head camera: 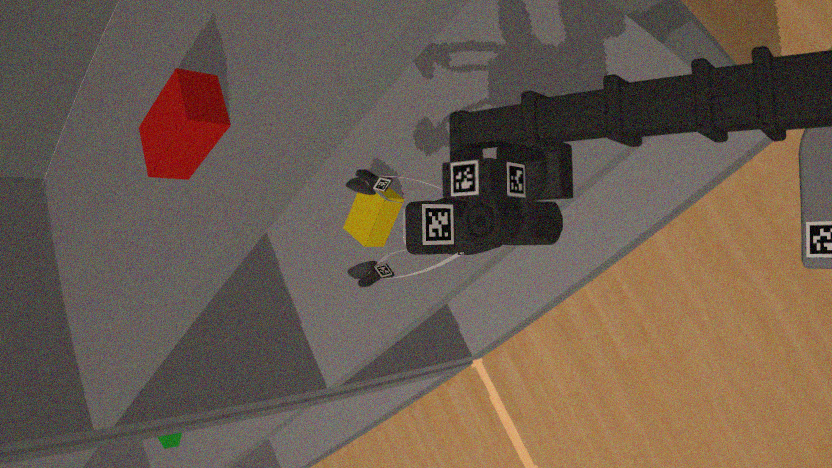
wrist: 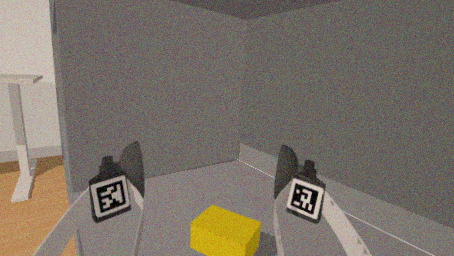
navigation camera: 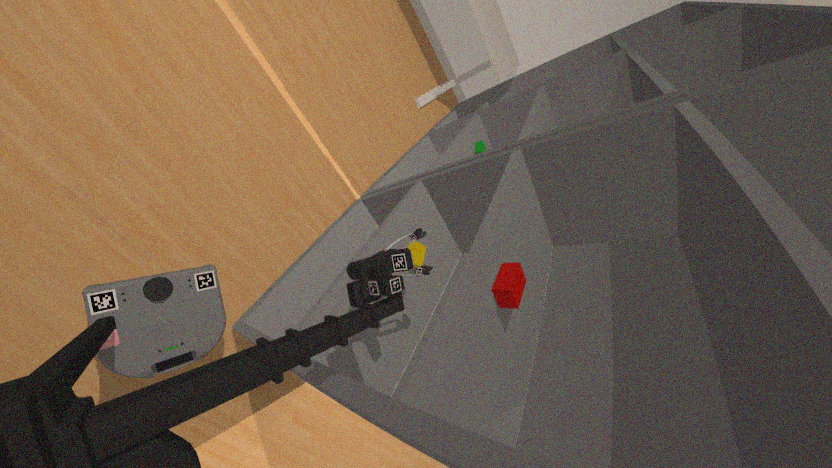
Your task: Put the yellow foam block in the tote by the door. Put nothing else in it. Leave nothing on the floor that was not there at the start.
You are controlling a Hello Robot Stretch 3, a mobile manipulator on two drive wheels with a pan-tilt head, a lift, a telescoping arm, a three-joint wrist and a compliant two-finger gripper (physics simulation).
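Where they show: gripper, fingertip midpoint: [head camera: 352, 228] [wrist: 210, 161] [navigation camera: 427, 250]; robot's base, origin of the base link: [navigation camera: 158, 287].
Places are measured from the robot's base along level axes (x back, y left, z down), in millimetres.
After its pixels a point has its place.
The yellow foam block [head camera: 372, 220] @(z -579, x 39, y -760 mm) [navigation camera: 416, 254] @(z -579, x 47, y -762 mm) [wrist: 225, 232] @(z -579, x 48, y -758 mm) lies on the floor of a grey compartment. My gripper [head camera: 363, 227] @(z -730, x 21, y -645 mm) [navigation camera: 422, 252] @(z -730, x 21, y -645 mm) [wrist: 210, 161] @(z -730, x 21, y -645 mm) is open, with one fingertip on either side of the block as seen from above. In the wrist view the block shows low between the fingers, below the fingertips, with space on both sides. Neither finger visibly grips it. The block's lower edge is cut off in the wrist view. The tote by the door does not show in these views.
The grey shelf unit [head camera: 546, 279] @(z -77, x -78, y -730 mm) [navigation camera: 337, 256] @(z -77, x 21, y -717 mm) [wrist: 150, 90] @(z -752, x -125, y -1028 mm) has walls around the gripper. A red block [head camera: 183, 133] @(z -1031, x 98, y -543 mm) [navigation camera: 509, 285] @(z -1030, x 101, y -537 mm) stands farther in. A green object [head camera: 169, 440] @(z -569, x -522, y -1562 mm) [navigation camera: 480, 147] @(z -573, x -500, y -1552 mm) lies beyond a divider. My base [head camera: 814, 186] @(z -160, x 91, y -144 mm) [navigation camera: 157, 320] @(z -159, x 93, y 18 mm) is on the wooden floor. A white stand [wrist: 19, 115] @(z -466, x -1249, y -2003 mm) is outside.
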